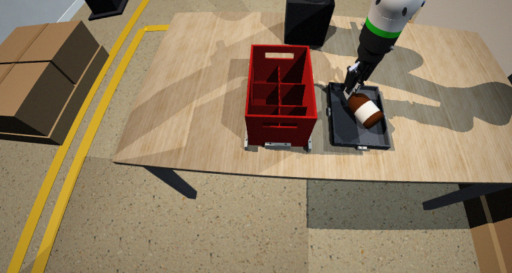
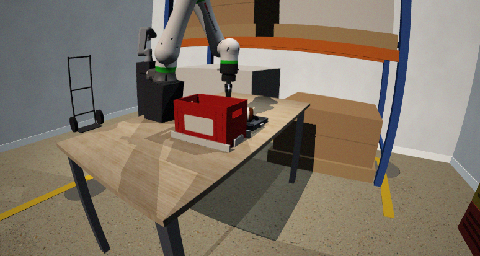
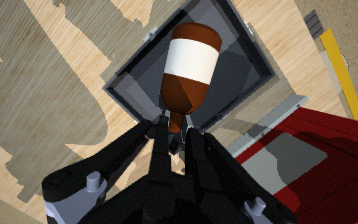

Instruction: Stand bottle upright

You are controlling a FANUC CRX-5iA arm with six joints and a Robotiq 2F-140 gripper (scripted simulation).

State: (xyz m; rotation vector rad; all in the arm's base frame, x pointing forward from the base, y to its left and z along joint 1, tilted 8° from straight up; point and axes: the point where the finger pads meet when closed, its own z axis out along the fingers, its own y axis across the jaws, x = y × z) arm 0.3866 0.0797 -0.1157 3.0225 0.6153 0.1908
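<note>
Right now my hand is 50 mm short of the brown bottle, 20 mm to the right of it and 20 mm above it. Round my hand: dark grey tray (70 mm ahead, 20 mm to the left, 50 mm below); red crate (10 mm ahead, 260 mm to the right, 20 mm above).
</note>
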